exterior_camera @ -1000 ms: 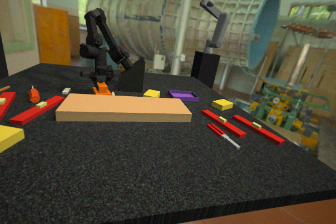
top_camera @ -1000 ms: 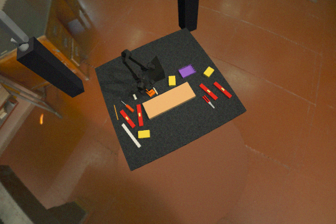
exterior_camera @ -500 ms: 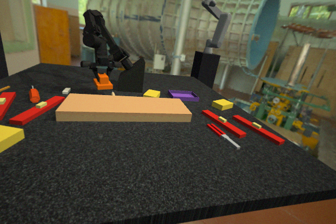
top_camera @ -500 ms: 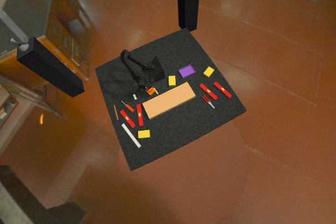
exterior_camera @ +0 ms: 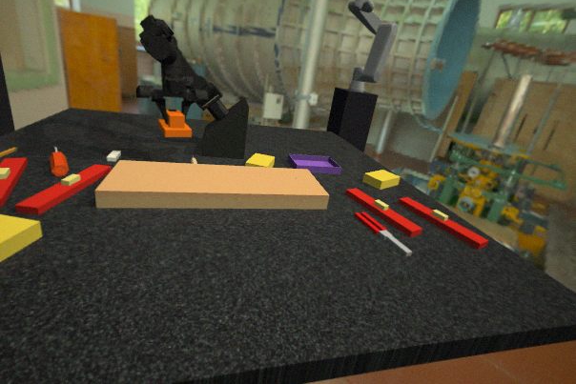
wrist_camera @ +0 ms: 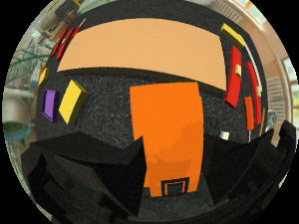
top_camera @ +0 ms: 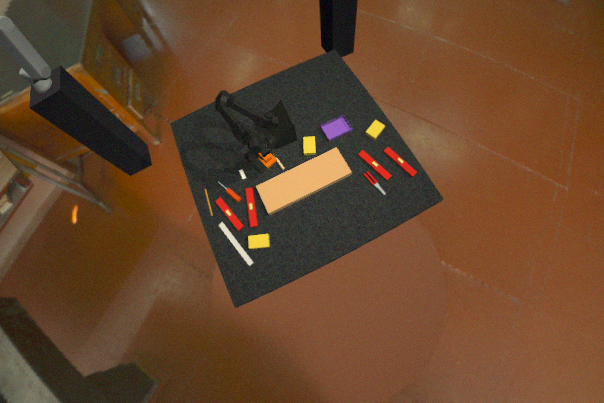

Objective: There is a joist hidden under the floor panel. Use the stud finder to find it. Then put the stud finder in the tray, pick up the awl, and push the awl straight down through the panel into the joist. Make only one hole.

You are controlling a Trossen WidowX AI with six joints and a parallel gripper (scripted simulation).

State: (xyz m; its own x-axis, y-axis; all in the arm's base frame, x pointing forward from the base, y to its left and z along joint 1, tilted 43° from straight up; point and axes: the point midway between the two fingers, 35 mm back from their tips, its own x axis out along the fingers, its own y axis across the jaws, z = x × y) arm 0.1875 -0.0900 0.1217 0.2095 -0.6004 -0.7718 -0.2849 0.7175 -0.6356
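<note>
Right now my gripper tip is 120 mm above the awl, 50 mm to the right of it and 10 mm past it. Round my gripper tip: small white block: 170 mm to the right, 120 mm below, 20 mm behind; pencil: 420 mm to the right, 120 mm below, 40 mm ahead; orange stud finder: 20 mm behind, 20 mm above, 10 mm to the right.
</note>
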